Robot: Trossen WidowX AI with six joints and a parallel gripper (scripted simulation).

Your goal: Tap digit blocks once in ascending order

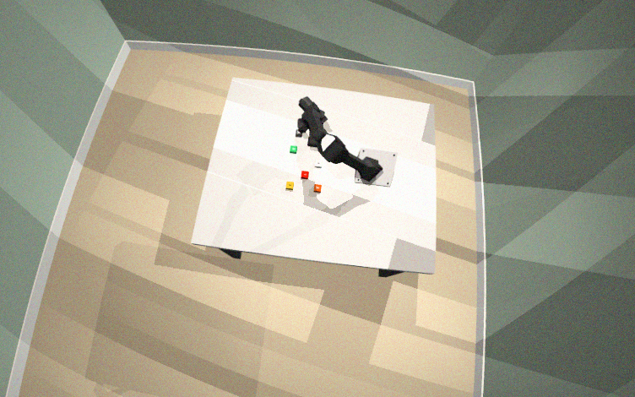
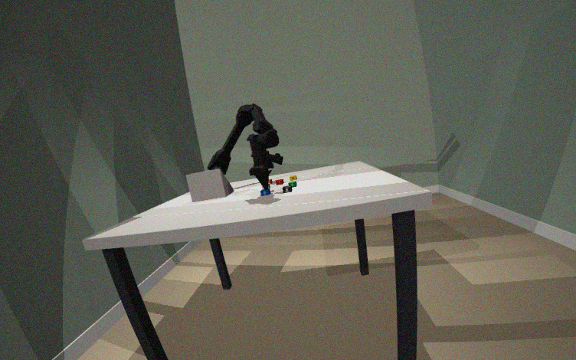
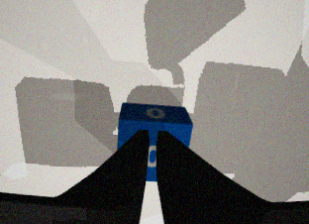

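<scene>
Now: gripper tip 1 cm past the blue block and 1 cm above it. Round my gripper tip: dark grey block (8 cm ahead, 1 cm below); then white block (13 cm to the left, 5 cm behind, 1 cm below); then green block (9 cm to the left, 9 cm ahead, 1 cm below).
</scene>
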